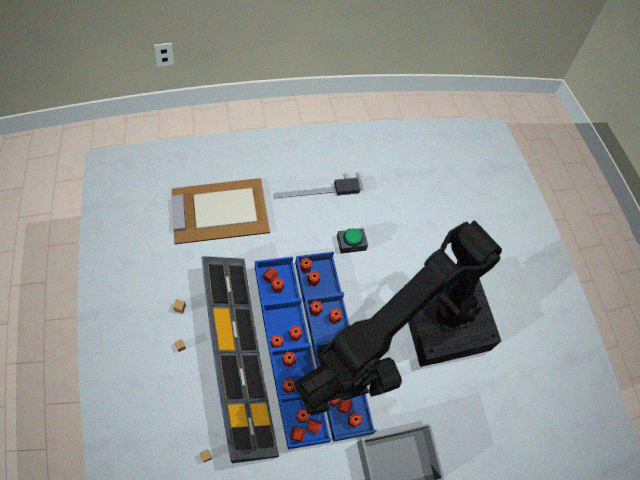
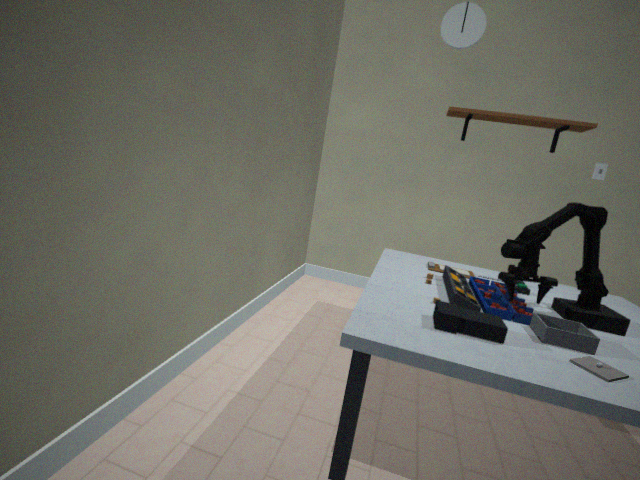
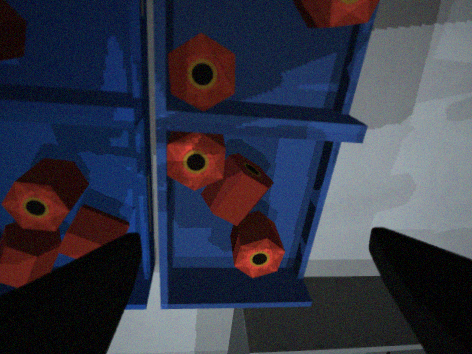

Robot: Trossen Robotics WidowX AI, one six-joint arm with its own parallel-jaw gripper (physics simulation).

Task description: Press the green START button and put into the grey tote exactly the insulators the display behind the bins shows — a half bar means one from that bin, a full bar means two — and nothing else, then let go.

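The green START button (image 1: pixel 353 236) (image 2: pixel 523 285) stands beyond the blue bins (image 1: pixel 325 298) (image 3: pixel 260 125). The dark display (image 1: pixel 228 305) (image 2: pixel 457 289) shows a full yellow bar (image 1: pixel 223 329) in its second row, left, and half bars (image 1: pixel 238 414) (image 1: pixel 259 413) in both columns of the nearest row. My gripper (image 2: pixel 526 299) (image 3: pixel 256 241) is open and empty above the nearest right bin. Three red insulators (image 3: pixel 196 161) (image 3: pixel 237 190) (image 3: pixel 258 257) lie there; three more (image 3: pixel 36 207) (image 3: pixel 95 232) (image 3: pixel 20 255) lie in the bin beside it. The grey tote (image 1: pixel 395 432) (image 2: pixel 563 338) shows no insulator; part is cut off.
A clipboard (image 1: pixel 225 207) and a caliper-like tool (image 1: pixel 346 186) lie at the far side. Small wooden blocks (image 1: pixel 178 305) (image 1: pixel 179 345) (image 1: pixel 205 455) lie behind the display. A black box (image 2: pixel 469 321) and a flat plate (image 2: pixel 599 368) lie near the table edge.
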